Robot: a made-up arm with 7 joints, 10 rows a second.
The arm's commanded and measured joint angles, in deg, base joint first. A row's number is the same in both.
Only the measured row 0 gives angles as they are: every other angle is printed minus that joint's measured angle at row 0.
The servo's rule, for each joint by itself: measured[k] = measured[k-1] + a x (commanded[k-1-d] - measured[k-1]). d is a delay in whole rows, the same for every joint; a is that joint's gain. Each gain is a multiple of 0.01, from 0.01 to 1. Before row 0 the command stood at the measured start. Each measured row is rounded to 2 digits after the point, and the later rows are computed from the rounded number. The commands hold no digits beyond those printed.
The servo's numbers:
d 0
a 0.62 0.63 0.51 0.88 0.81 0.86 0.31
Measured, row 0:
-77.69, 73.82, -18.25, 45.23, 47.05, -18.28, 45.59
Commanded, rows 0 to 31:
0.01, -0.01, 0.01, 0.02, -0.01, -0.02, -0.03
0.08, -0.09, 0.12, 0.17, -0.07, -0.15, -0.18
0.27, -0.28, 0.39, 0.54, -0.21, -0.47, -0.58
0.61, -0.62, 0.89, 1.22, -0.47, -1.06, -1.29
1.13, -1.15, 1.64, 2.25, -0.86, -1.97, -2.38
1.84, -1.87, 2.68, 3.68, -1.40, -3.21, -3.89
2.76, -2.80, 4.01, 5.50, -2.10, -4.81, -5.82
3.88, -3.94, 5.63, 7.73, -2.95, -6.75, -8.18
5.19, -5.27, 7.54, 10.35, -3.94, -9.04, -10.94
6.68, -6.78, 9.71, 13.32, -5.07, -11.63, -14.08
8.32, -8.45, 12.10, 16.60, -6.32, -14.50, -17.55
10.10, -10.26, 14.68, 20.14, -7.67, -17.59, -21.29
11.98, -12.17, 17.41, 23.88, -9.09, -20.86, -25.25
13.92, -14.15, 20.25, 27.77, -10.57, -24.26, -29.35
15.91, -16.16, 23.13, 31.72, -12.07, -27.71, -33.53
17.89, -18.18, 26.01, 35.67, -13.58, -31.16, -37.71
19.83, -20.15, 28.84, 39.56, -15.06, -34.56, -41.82
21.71, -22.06, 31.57, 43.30, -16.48, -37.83, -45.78
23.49, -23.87, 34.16, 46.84, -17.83, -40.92, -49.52
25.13, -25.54, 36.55, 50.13, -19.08, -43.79, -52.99
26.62, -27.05, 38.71, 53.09, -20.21, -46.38, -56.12
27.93, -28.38, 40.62, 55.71, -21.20, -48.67, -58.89
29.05, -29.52, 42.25, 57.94, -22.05, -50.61, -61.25
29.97, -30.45, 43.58, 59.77, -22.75, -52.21, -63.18
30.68, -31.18, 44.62, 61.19, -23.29, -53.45, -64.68
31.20, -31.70, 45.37, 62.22, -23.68, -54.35, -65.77
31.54, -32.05, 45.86, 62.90, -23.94, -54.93, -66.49
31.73, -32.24, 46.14, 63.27, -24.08, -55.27, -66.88
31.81, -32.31, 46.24, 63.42, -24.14, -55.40, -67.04
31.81, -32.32, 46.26, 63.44, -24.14, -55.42, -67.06
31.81, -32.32, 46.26, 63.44, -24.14, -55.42, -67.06
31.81, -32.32, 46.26, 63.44, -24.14, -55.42, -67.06
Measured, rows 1 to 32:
0.01, -0.01, 0.01, 0.02, -0.01, -0.02, -0.01
0.05, -0.06, 0.07, 0.15, -0.06, -0.13, -0.06
0.19, -0.20, 0.23, 0.49, -0.18, -0.42, -0.22
0.45, -0.46, 0.57, 1.13, -0.41, -0.97, -0.55
0.87, -0.89, 1.12, 2.12, -0.77, -1.83, -1.12
1.47, -1.51, 1.92, 3.49, -1.28, -3.02, -1.98
2.27, -2.32, 2.99, 5.26, -1.94, -4.56, -3.17
3.27, -3.34, 4.34, 7.43, -2.76, -6.44, -4.72
4.46, -4.56, 5.97, 10.00, -3.72, -8.68, -6.65
5.84, -5.96, 7.88, 12.92, -4.81, -11.22, -8.95
7.38, -7.53, 10.03, 16.16, -6.03, -14.04, -11.62
9.07, -9.25, 12.40, 19.66, -7.36, -17.09, -14.62
10.87, -11.09, 14.96, 23.37, -8.76, -20.33, -17.92
12.76, -13.02, 17.66, 27.24, -10.23, -23.71, -21.46
14.71, -15.00, 20.45, 31.18, -11.72, -27.15, -25.20
16.68, -17.00, 23.29, 35.13, -13.23, -30.60, -29.08
18.63, -18.98, 26.12, 39.03, -14.71, -34.01, -33.03
20.54, -20.92, 28.90, 42.79, -16.14, -37.30, -36.98
22.37, -22.78, 31.58, 46.35, -17.51, -40.41, -40.87
24.08, -24.52, 34.11, 49.68, -18.78, -43.32, -44.63
25.65, -26.11, 36.46, 52.68, -19.94, -45.95, -48.19
27.06, -27.54, 38.58, 55.35, -20.96, -48.29, -51.51
28.29, -28.79, 40.45, 57.63, -21.84, -50.29, -54.53
29.33, -29.84, 42.05, 59.51, -22.58, -51.94, -57.21
30.17, -30.68, 43.36, 60.99, -23.16, -53.24, -59.53
30.81, -31.32, 44.39, 62.07, -23.58, -54.19, -61.46
31.26, -31.78, 45.14, 62.80, -23.87, -54.83, -63.02
31.55, -32.07, 45.65, 63.21, -24.04, -55.21, -64.22
31.71, -32.22, 45.95, 63.39, -24.12, -55.37, -65.09
31.77, -32.28, 46.11, 63.43, -24.14, -55.41, -65.70
31.79, -32.31, 46.19, 63.44, -24.14, -55.42, -66.12
31.80, -32.32, 46.23, 63.44, -24.14, -55.42, -66.41

